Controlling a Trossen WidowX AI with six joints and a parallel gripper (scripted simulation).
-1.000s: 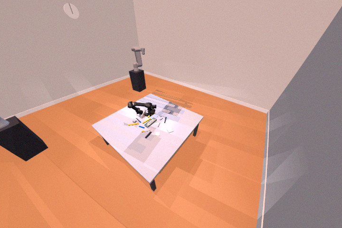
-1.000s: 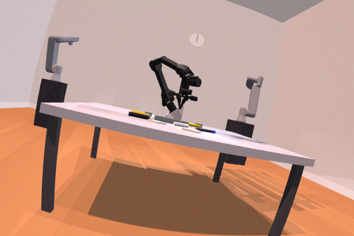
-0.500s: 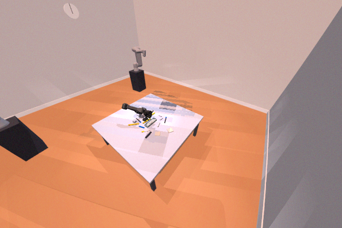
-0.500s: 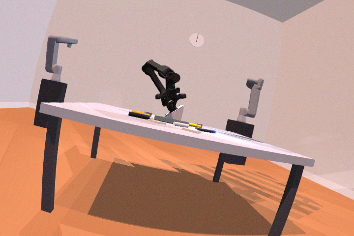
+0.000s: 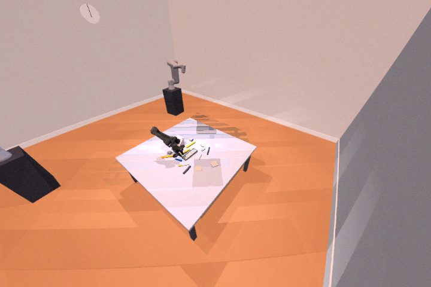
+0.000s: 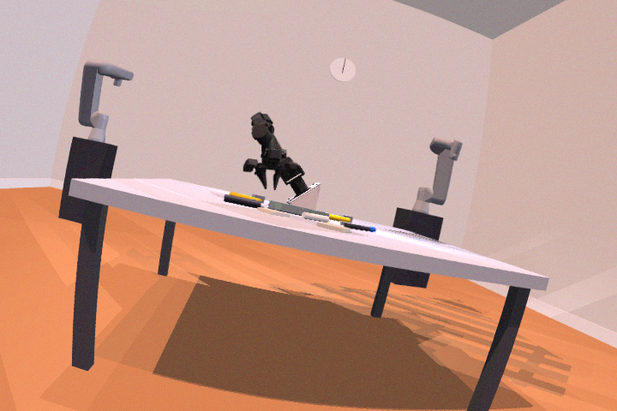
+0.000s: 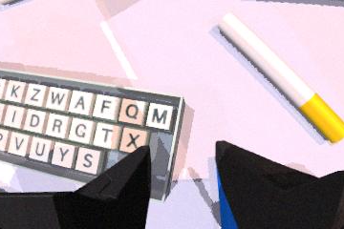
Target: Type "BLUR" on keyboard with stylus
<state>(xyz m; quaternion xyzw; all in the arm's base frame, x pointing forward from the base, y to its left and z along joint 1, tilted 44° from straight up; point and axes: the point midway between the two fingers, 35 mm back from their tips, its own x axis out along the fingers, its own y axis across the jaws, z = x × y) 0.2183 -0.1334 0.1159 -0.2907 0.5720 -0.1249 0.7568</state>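
Right now the blue stylus is 8 cm behind my gripper tip, 6 cm below it and 4 cm to the right of it.
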